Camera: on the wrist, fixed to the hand. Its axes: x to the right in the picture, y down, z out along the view.
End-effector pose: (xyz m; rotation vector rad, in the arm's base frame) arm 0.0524 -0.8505 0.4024 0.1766 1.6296 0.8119
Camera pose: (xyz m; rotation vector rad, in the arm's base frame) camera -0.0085 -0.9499 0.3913 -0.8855 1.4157 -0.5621
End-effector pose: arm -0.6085 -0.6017 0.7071 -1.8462 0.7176 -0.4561
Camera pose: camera -0.6731 -0.6328 0.7996 -1.8274 -0.8444 -1.5037
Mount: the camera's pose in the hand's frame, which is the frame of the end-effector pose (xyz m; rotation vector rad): -0.0296 -0.0606 -0.0957 0.2363 0.1030 -1.5424
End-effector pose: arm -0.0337 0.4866 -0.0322 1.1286 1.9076 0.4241
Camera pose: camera -0.1374 0.4417 -0.0015 -0.4494 2.3292 -0.6185
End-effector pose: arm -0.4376 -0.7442 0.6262 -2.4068 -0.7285 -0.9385
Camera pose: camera -0.5390 -0.7625 0.6818 -1.2213 -2.5297 -1.2695
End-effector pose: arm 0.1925 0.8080 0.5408 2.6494 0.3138 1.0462
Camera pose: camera 0.0991 0.8727 0.5691 1.5610 2.0684 0.5237
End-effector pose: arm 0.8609 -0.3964 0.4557 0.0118 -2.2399 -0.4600
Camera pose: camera 0.9425 -0.4791 0.4703 1.8803 -1.7524 -0.8988
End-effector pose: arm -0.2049 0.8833 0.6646 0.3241 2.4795 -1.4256
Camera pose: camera -0.2074 0.9347 0.7698 1.2678 -1.6921 1.3947
